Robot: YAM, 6 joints.
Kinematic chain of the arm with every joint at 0, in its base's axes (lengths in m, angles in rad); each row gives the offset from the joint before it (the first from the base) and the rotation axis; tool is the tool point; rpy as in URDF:
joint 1: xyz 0 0 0.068 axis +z
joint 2: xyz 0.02 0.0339 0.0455 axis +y
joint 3: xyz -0.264 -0.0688 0 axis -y
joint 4: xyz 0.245 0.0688 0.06 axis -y
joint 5: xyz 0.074 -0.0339 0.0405 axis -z
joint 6: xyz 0.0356 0 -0.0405 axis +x
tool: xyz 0 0 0 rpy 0 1.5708 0
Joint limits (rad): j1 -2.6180..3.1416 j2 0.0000..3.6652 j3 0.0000..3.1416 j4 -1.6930..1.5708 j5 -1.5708..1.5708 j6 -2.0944..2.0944
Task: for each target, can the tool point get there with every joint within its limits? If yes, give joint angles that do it. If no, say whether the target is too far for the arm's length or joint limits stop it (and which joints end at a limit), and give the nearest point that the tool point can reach.
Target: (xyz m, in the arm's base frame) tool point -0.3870 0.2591 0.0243
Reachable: yes | joints 2.4790 2.8160 2.1786 -1.3998 -1.2520 1.6168
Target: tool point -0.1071 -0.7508 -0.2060
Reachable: no: too far | nearest point -0.0839 -0.5884 -0.1350 | short by 0.179 m
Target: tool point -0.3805 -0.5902 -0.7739
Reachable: no: too far | nearest point -0.2357 -0.3655 -0.3287 | short by 0.519 m
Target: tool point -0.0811 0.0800 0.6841
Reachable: yes | joints -1.0559 1.0504 2.4377 0.0078 1.0682 0.9235
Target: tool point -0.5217 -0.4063 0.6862
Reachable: no: too far | nearest point -0.3841 -0.2991 0.5304 | short by 0.234 m
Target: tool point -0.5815 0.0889 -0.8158
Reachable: no: too far | nearest point -0.3859 0.0590 -0.3514 | short by 0.505 m
